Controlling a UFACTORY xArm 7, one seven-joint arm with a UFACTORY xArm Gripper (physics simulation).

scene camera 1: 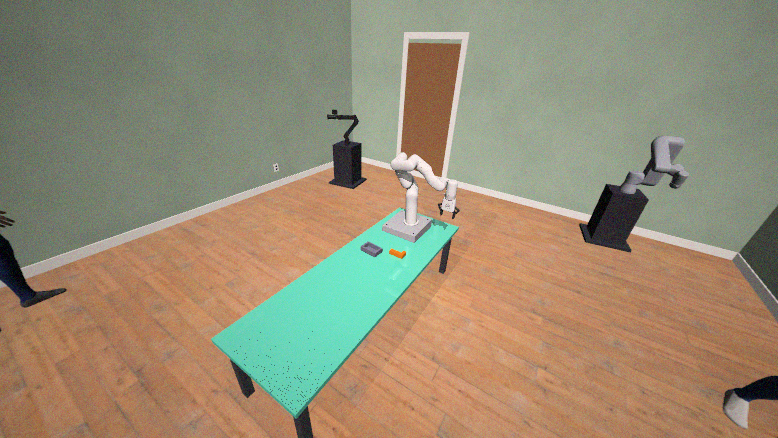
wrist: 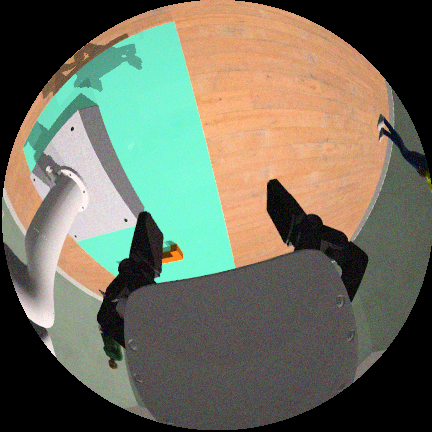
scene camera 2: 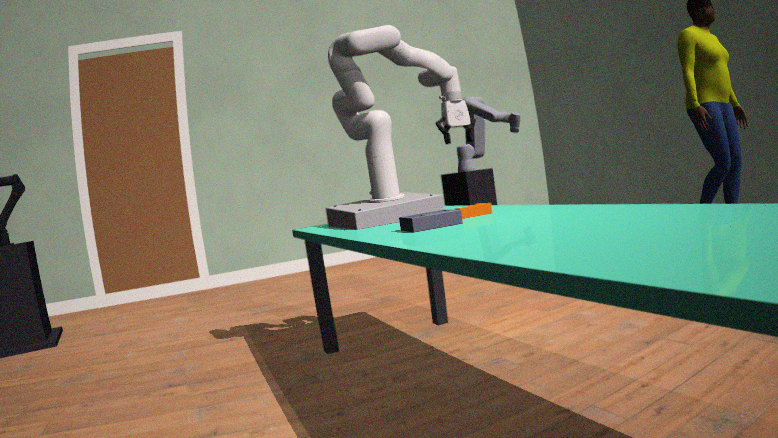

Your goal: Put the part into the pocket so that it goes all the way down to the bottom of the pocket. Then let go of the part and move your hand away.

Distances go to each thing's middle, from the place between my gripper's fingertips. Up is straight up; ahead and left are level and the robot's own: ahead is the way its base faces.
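My hand: a fair way above the dark grey pocket block point(scene camera 2: 431, 220), far short of it and far to the left of it.
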